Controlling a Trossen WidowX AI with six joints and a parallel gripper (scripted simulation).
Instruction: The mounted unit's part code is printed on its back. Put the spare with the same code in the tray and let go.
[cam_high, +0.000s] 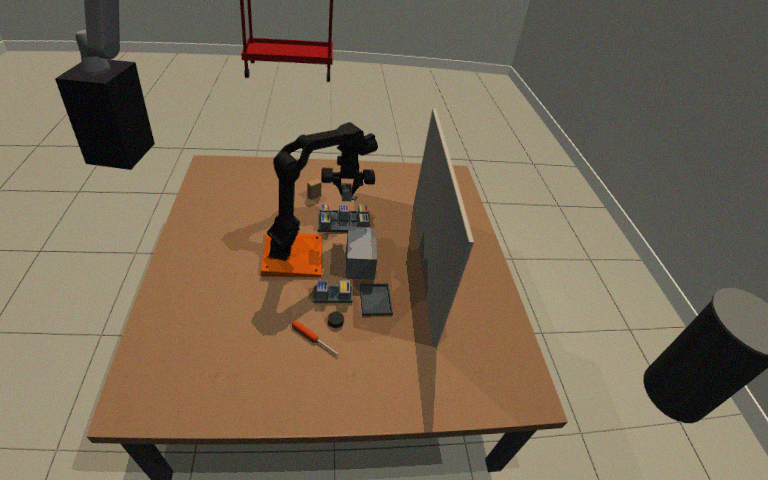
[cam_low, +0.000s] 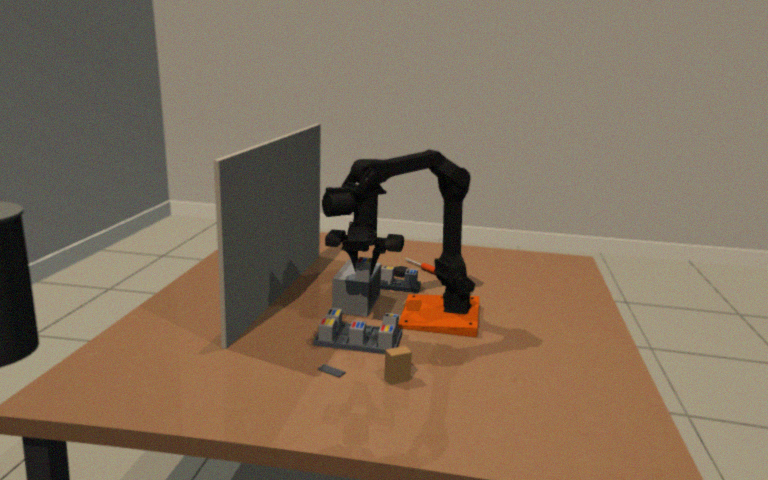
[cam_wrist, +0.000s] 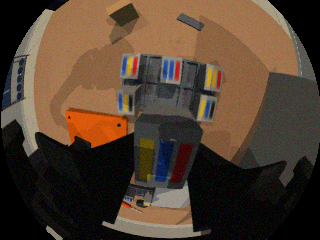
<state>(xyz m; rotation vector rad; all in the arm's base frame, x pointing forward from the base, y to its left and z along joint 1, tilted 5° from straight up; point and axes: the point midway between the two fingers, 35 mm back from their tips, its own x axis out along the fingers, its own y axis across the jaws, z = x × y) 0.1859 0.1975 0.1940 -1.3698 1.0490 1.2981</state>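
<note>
Now: gripper tip 16 cm short of the dark grey tray, 33 cm to the left of it and 16 cm above it. Also, from my gripper tip: wooden block: 16 cm behind, 18 cm to the left, 13 cm below; then grey mounted unit: 8 cm ahead, 16 cm to the right, 11 cm below; then grey spare: 2 cm above.
</note>
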